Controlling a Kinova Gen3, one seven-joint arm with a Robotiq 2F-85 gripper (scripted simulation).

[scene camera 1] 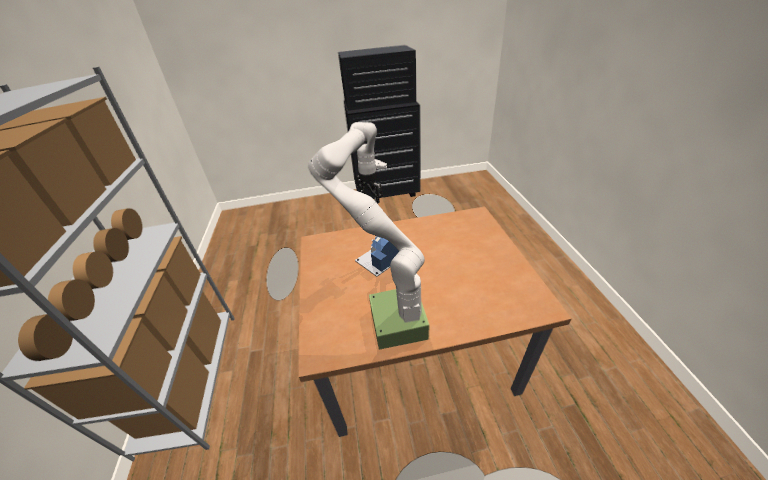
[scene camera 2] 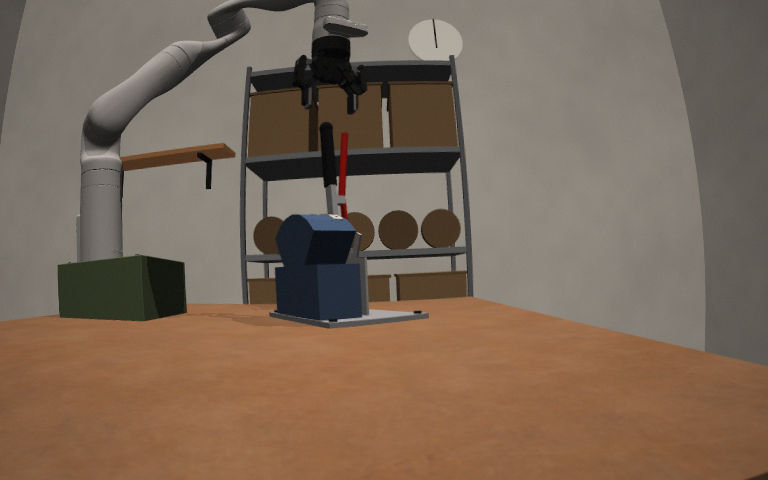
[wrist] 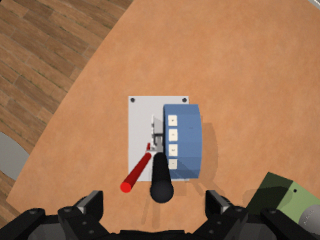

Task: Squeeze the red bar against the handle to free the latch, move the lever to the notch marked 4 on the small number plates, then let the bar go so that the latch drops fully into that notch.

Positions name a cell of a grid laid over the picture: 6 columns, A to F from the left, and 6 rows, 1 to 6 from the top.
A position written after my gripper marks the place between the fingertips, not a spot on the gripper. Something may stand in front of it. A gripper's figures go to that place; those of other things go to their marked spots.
My gripper (scene camera 2: C2) is 0.90 m from the lens. A blue box (scene camera 2: C4): 0.70 m from the lens.
